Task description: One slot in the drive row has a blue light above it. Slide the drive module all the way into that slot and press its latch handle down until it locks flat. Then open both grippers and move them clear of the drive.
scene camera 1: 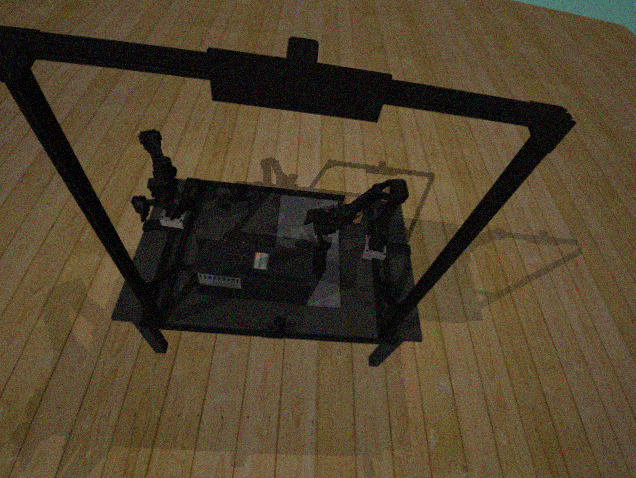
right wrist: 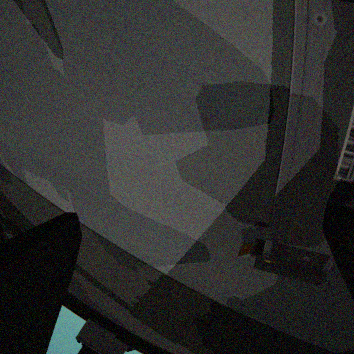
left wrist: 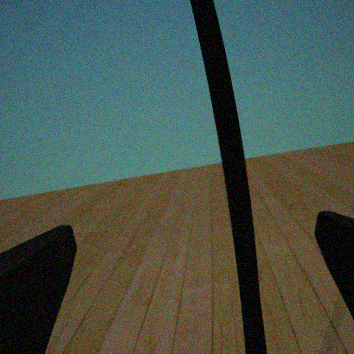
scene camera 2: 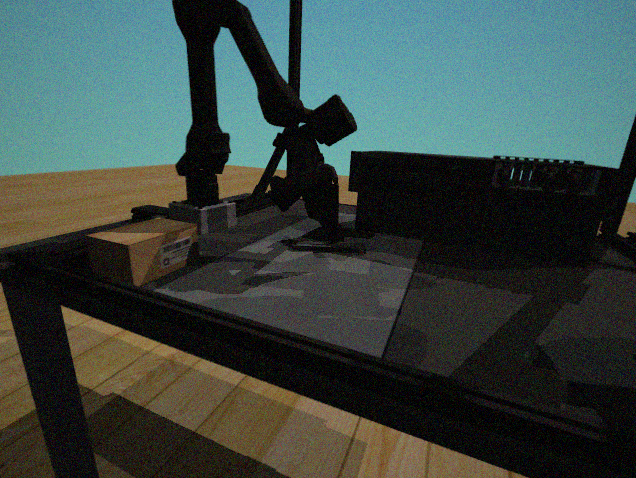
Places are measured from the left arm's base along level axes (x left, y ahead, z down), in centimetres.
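Where they show: left gripper, fingertip midpoint: (scene camera 1: 156,220) (left wrist: 197,233); right gripper, fingertip midpoint: (scene camera 1: 306,234) (right wrist: 205,222) (scene camera 2: 335,239); left arm's base at its link origin: (right wrist: 94,350); right arm's base at its link origin: (scene camera 1: 376,245) (scene camera 2: 202,202).
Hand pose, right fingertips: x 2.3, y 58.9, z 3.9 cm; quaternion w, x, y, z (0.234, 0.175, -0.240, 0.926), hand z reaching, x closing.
Each offset is from my right fingertips to the top centre of the thing. "spot": to the spot under its first point. Level surfaces: height alone.
The dark drive chassis {dx -27.1, dy -17.9, dz -14.3 cm} (scene camera 1: 287,272) (scene camera 2: 437,210) stands on the table with a pale label on top. Its slots and the blue light cannot be made out. In the right wrist view, a small dark block {spot: dx -5.2, dy -2.1, dz +2.2 cm} (right wrist: 295,262) with an orange-red spot at one end lies at the lower right, beside a finger; it may be the drive module, and its latch state is unclear. My right gripper (scene camera 1: 314,245) (scene camera 2: 326,246) (right wrist: 205,222) is open and empty, low over the grey mat beside the chassis. My left gripper (left wrist: 197,233) is open and empty, away from the chassis.
A cardboard box {dx +20.2, dy +21.3, dz -2.7 cm} (scene camera 2: 138,254) sits near the table corner, beside the right arm's pale base (scene camera 2: 218,218). The grey mat {dz +3.1 cm} (scene camera 2: 349,303) lies in front of the chassis. A black overhead frame (scene camera 1: 123,53) spans the table, and one of its posts {spot: dx -48.1, dy -50.5, dz -36.0 cm} (left wrist: 232,150) crosses the left wrist view.
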